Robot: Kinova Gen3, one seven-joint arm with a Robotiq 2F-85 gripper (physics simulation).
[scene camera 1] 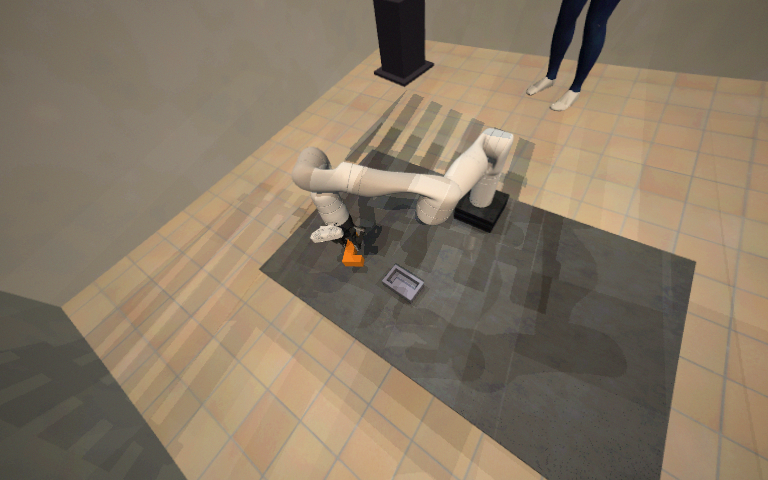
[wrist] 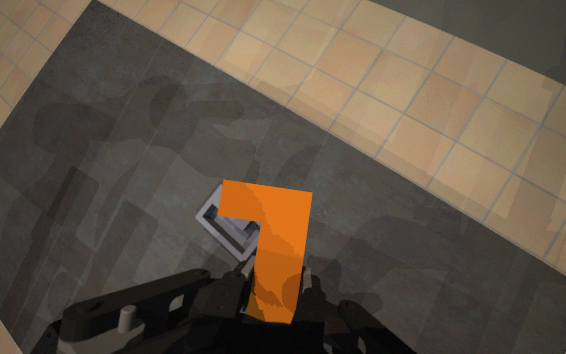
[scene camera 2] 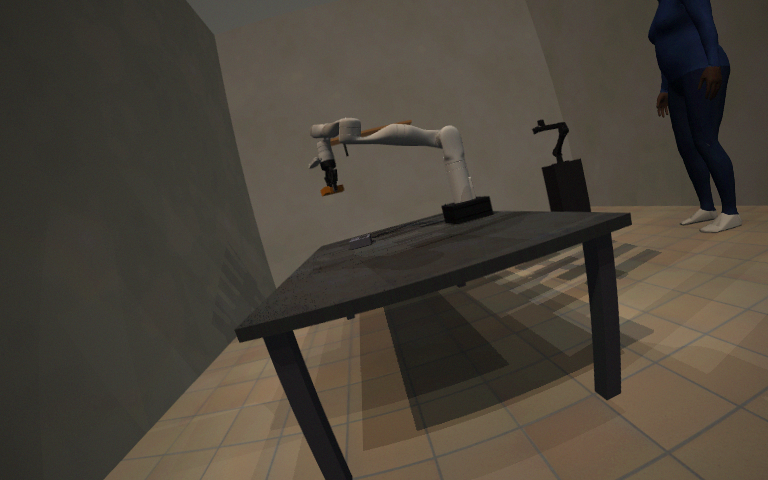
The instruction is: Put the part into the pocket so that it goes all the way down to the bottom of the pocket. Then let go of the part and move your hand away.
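Frame: origin at the arm's base, x right, y back, z down, level; metres.
Seen in the pictures: gripper, between the fingertips: (scene camera 1: 353, 248) (wrist: 279, 273) (scene camera 2: 334, 192); arm's base, origin of its link: (scene camera 1: 480, 198) (scene camera 2: 464, 200).
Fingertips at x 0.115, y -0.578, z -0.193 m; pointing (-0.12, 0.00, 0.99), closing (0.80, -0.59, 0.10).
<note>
Pixels of each thing's middle, then the offset from my fingertips to it. Level surfaces: height alone.
- orange L-shaped block, middle of its body: (wrist: 258, 264) (scene camera 1: 356, 248) (scene camera 2: 333, 189) dy +0.002, dx -0.016, dz -0.015 m
- grey-purple rectangular block, middle of its body: (wrist: 234, 221) (scene camera 1: 403, 283) (scene camera 2: 361, 241) dy +0.088, dx -0.114, dz +0.254 m
- dark table, height of its surface: dz +0.272 m
The part is an orange L-shaped block (scene camera 1: 353, 259) (scene camera 2: 331, 190) (wrist: 285, 215). My gripper (scene camera 1: 350, 242) (scene camera 2: 332, 185) (wrist: 279, 273) is shut on the end of its long leg. In the second scene view the part hangs well above the table. The pocket is a recess in a grey-purple rectangular block (scene camera 1: 387, 283) (scene camera 2: 360, 241) (wrist: 227, 243) on the table. In the first scene view the part is up and to the left of the pocket block. In the wrist view the part's short leg covers some of the pocket block, and the pocket is turned relative to the part.
The dark table (scene camera 1: 481, 316) (scene camera 2: 396, 271) (wrist: 150, 165) carries the arm's black base (scene camera 1: 481, 210) (scene camera 2: 467, 210). A black pedestal (scene camera 1: 400, 39) (scene camera 2: 566, 185) and a standing person (scene camera 1: 589, 45) (scene camera 2: 693, 101) are on the floor beyond the table.
</note>
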